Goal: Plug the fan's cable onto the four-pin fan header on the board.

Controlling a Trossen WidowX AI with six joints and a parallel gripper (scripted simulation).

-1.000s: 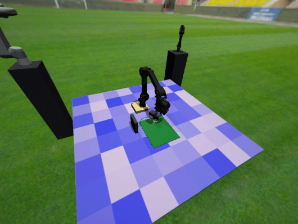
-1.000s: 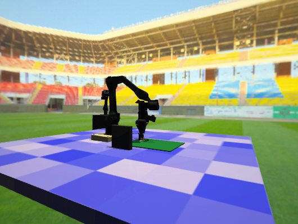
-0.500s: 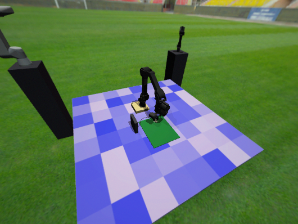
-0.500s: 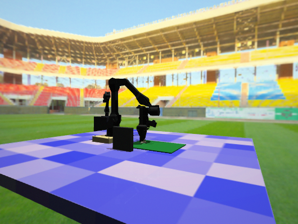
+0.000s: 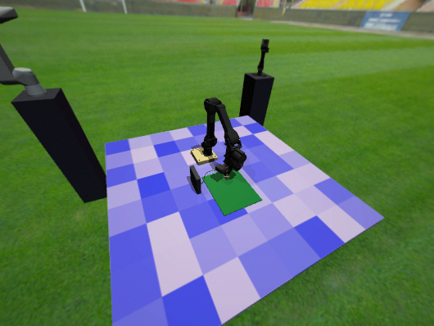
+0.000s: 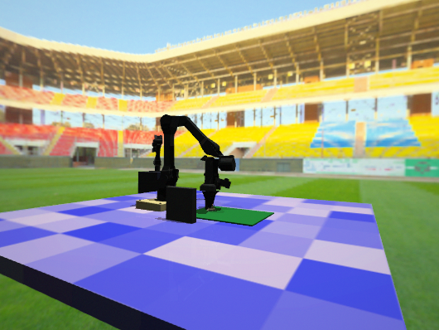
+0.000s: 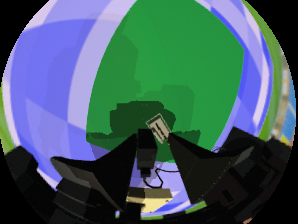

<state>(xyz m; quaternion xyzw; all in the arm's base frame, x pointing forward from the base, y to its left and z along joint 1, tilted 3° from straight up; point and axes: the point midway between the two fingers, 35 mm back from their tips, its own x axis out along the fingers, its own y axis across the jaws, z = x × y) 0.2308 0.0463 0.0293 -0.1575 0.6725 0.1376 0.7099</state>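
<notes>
The black plug is 1 cm behind my gripper tip, 1 cm to the left of it and 1 cm above it. The rest, counted from my gripper tip: black fan: 2 cm ahead, 21 cm to the right, 4 cm above; green board: 10 cm ahead, 2 cm to the right, 3 cm below; pale header: 1 cm ahead, 1 cm to the right, 2 cm below.
</notes>
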